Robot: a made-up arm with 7 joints.
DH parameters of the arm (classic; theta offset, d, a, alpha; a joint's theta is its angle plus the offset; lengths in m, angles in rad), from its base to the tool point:
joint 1: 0 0.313 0 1.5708
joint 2: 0 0.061 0 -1.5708
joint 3: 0 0.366 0.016 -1.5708
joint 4: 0 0.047 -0.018 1.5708
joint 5: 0 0.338 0 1.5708
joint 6: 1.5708 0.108 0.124 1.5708
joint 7: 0 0.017 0 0
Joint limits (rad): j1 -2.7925..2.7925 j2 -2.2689..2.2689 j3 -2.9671..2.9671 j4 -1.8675..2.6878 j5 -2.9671..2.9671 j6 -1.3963..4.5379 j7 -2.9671..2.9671
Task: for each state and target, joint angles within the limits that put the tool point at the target. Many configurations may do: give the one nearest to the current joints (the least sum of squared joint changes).
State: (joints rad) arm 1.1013 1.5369 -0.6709 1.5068 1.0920 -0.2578 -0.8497
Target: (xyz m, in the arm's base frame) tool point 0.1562 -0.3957 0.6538
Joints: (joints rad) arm 1.0431 1.6833 -0.7268 1.6628 1.0692 -0.2905 -0.8497
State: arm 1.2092 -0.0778 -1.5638 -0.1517 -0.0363 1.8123 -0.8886
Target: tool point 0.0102 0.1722 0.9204
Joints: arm 0.9777 -0.3462 -1.5576 -0.1542 0.0322 2.2055 -0.8886
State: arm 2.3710 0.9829 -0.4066 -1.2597 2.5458 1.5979 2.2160
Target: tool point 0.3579 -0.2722 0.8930
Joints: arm 2.5930 0.5155 -0.4015 -0.7832 2.4860 1.5119 2.2160
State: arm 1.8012 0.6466 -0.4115 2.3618 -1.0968 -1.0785 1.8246
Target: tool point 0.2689 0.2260 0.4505
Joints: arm 1.8265 0.3313 -0.6135 2.4979 -1.0460 -0.9277 1.8246
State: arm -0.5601 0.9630 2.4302 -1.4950 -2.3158 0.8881 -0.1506
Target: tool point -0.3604 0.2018 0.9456
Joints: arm -1.2949 0.8955 2.9671 -0.8718 -2.4392 0.7094 -0.1506
